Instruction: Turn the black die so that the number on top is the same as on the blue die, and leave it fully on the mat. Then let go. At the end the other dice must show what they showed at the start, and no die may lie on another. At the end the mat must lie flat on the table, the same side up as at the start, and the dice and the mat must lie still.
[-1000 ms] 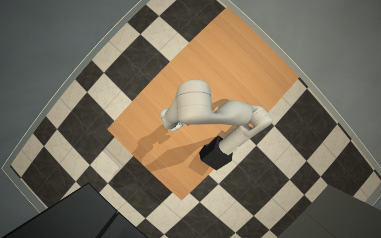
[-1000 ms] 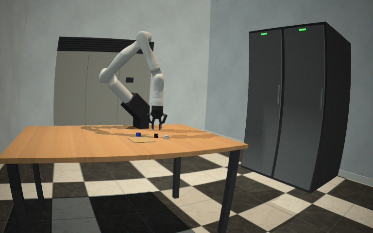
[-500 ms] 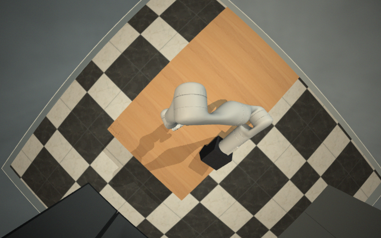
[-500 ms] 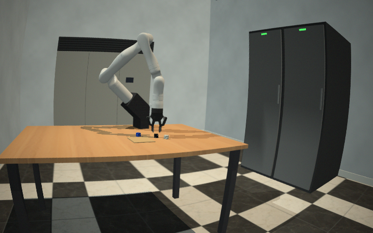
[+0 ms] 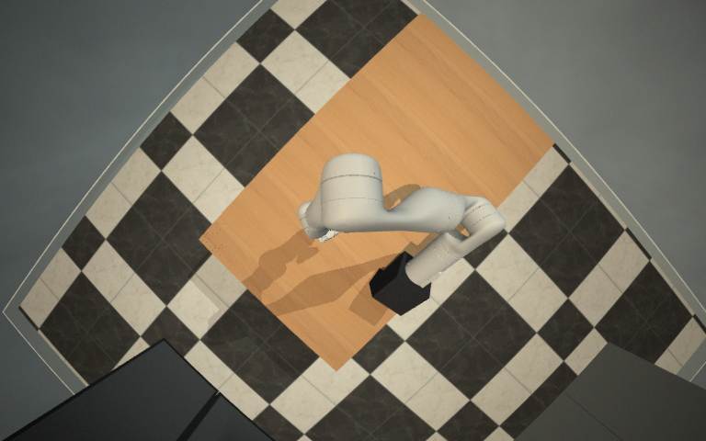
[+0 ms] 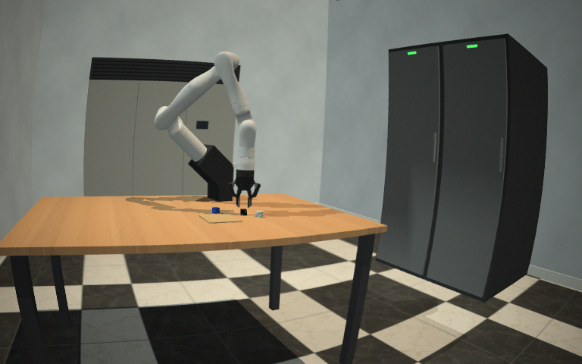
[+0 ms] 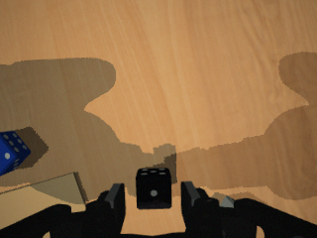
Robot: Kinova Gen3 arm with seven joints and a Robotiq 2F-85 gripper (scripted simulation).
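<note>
Right now the black die is 40 mm below my hand. Round my hand: blue die (110 mm to the right, 50 mm behind, 40 mm below); tan mat (120 mm to the right, 50 mm below, 50 mm ahead); white die (60 mm to the left, 40 mm below, 40 mm ahead).
</note>
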